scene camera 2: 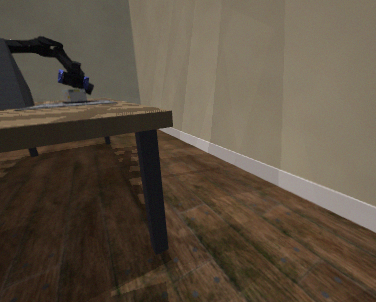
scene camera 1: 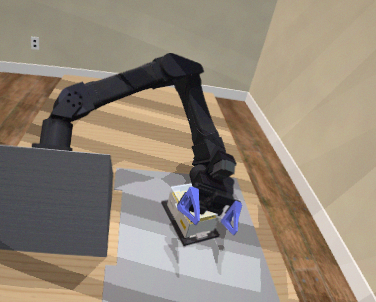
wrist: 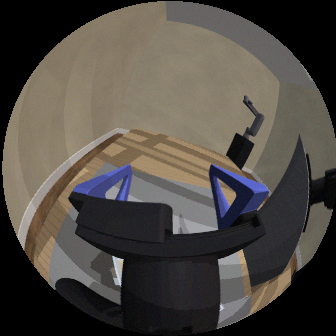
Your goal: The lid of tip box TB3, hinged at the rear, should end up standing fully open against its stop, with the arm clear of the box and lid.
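Seen in the pictures: gripper, fingertip midpoint: [scene camera 2: 73, 77] [scene camera 1: 217, 228] [wrist: 170, 168]; arm's base at its link origin: [scene camera 1: 53, 158] [wrist: 308, 192].
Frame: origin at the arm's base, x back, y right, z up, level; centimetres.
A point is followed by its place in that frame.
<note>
Tip box TB3 [scene camera 1: 201, 229] {z -18.3, x -34.7, y 5.5 cm} [scene camera 2: 76, 96] {z -17.4, x -33.6, y 5.7 cm} stands on a dark base on the grey mat, a pale box with a yellow label on its side. Its top shows yellow and white between the arm parts. A pale edge stands along its rear left; the lid and its angle cannot be made out behind the gripper and wrist. My gripper [scene camera 1: 215, 226] {z -8.0, x -33.2, y 13.5 cm} [scene camera 2: 74, 80] {z -8.0, x -33.2, y 13.5 cm} [wrist: 170, 168] {z -8.0, x -33.2, y 13.5 cm} is open, its blue fingers wide apart with no object between them. It hangs over the box, one finger in front of the box's left part and the other right of it. In the wrist view, my gripper body hides most of the box.
A large dark grey block [scene camera 1: 52, 200] {z -3.7, x -0.3, y 8.1 cm} [wrist: 280, 225] {z -9.4, x -11.9, y 1.7 cm} stands left of the grey mat [scene camera 1: 150, 270] {z -21.1, x -20.3, y 14.1 cm}. The wooden table [scene camera 2: 90, 127] {z -23.1, x -25.9, y 83.1 cm} carries the mat. Walls rise beyond the table. A dark jointed post on a black block [wrist: 241, 149] shows in the wrist view.
</note>
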